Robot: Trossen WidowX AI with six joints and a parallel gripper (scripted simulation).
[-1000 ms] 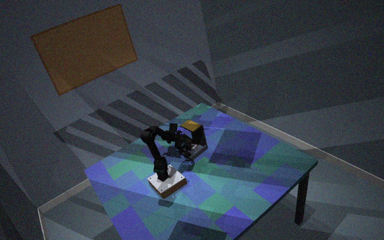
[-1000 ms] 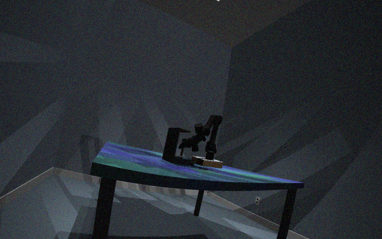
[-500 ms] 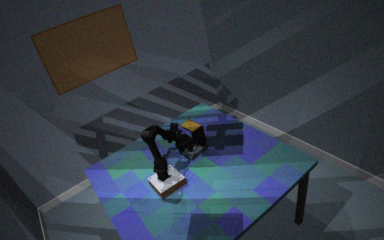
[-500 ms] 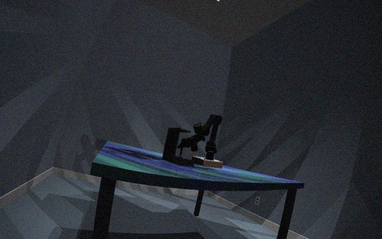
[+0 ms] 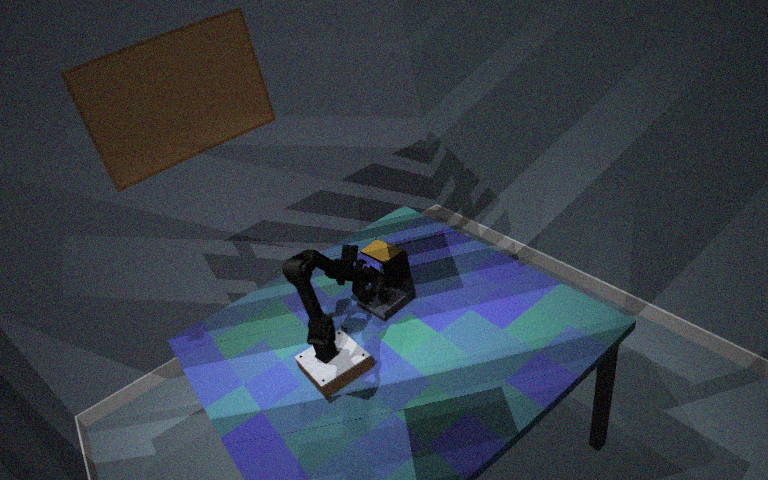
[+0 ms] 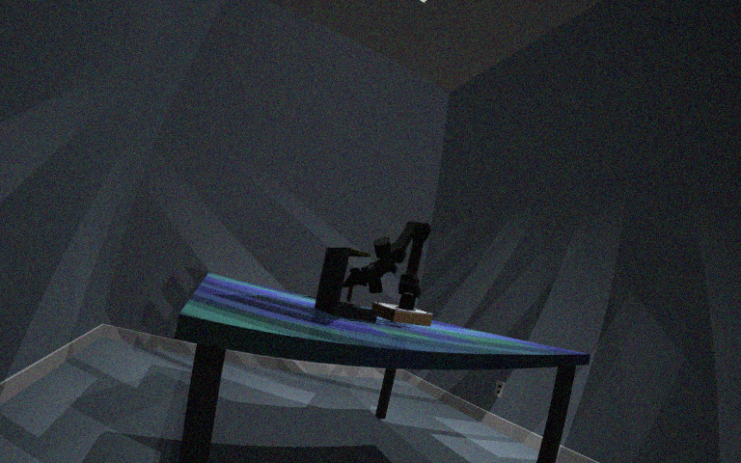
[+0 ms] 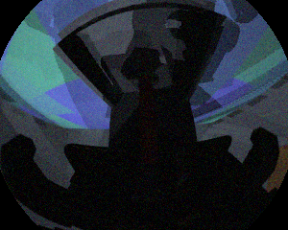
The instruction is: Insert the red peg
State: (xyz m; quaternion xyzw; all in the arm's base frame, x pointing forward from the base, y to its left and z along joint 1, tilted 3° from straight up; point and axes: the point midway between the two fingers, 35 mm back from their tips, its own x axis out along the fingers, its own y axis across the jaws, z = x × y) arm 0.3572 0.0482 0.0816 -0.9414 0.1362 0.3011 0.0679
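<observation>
My gripper tip is now 1 cm short of the orange roof and 12 cm below it. Also, from my gripper tip: red peg: 3 cm behind, 1 cm to the left, 1 cm below.
</observation>
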